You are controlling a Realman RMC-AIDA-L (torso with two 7-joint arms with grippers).
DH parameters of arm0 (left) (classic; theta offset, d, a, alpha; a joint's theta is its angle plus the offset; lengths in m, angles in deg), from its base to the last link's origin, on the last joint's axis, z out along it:
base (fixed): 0 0 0 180
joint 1: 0 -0.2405 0 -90
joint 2: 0 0 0 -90
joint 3: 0 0.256 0 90
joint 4: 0 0 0 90
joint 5: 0 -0.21 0 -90
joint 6: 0 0 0 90
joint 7: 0 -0.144 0 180
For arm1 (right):
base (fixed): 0 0 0 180
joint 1: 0 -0.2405 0 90
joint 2: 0 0 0 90
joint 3: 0 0.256 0 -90
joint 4: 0 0 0 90
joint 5: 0 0.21 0 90
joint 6: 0 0 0 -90
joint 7: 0 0.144 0 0
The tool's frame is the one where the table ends.
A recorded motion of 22 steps. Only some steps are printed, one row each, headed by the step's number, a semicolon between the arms.
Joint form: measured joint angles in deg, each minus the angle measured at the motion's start. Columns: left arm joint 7, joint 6, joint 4, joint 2, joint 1, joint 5, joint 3; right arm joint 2, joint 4, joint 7, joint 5, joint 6, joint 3, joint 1.
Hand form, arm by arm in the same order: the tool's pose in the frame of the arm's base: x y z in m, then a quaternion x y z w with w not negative. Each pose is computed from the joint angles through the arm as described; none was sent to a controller.
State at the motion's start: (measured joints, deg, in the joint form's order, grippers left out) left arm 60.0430 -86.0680 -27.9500 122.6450 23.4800 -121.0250 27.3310; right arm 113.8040 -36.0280 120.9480 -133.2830 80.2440 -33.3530 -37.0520
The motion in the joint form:
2: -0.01 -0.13 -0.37 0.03 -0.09 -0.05 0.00; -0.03 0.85 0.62 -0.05 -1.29 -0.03 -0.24
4: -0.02 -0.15 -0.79 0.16 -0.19 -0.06 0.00; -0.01 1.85 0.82 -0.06 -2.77 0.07 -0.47
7: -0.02 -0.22 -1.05 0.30 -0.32 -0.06 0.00; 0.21 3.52 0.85 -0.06 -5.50 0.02 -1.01
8: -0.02 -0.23 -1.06 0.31 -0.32 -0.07 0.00; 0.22 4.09 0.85 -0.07 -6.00 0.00 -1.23
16: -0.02 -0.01 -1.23 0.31 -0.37 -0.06 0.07; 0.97 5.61 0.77 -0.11 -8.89 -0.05 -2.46
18: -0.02 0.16 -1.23 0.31 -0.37 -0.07 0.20; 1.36 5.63 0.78 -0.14 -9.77 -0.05 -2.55
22: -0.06 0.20 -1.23 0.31 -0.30 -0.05 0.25; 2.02 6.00 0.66 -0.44 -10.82 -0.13 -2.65
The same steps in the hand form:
2: -0.3129 0.2739 -0.0395 -0.92395 -0.22566 -0.24620 0.18650; 0.2945 0.3720 0.0287 -0.81909 0.53551 0.13765 0.15287
4: -0.3130 0.2740 -0.0390 -0.92420 -0.22431 -0.24525 0.18811; 0.2962 0.3738 0.0261 -0.81417 0.54120 0.13838 0.15837
7: -0.3130 0.2735 -0.0391 -0.92414 -0.22406 -0.24532 0.18864; 0.2977 0.3772 0.0200 -0.80832 0.54718 0.13815 0.16774
8: -0.3129 0.2734 -0.0392 -0.92417 -0.22400 -0.24535 0.18853; 0.2976 0.3778 0.0181 -0.80737 0.54864 0.13788 0.16774
16: -0.3136 0.2738 -0.0388 -0.92440 -0.22383 -0.24315 0.19043; 0.2930 0.3837 0.0082 -0.80540 0.54920 0.13888 0.17441
18: -0.3138 0.2739 -0.0390 -0.92476 -0.22385 -0.24169 0.19052; 0.2926 0.3847 0.0057 -0.80410 0.54969 0.13934 0.17844
22: -0.3135 0.2744 -0.0391 -0.92505 -0.22290 -0.24147 0.19048; 0.2923 0.3840 -0.0007 -0.80332 0.55114 0.13705 0.17928

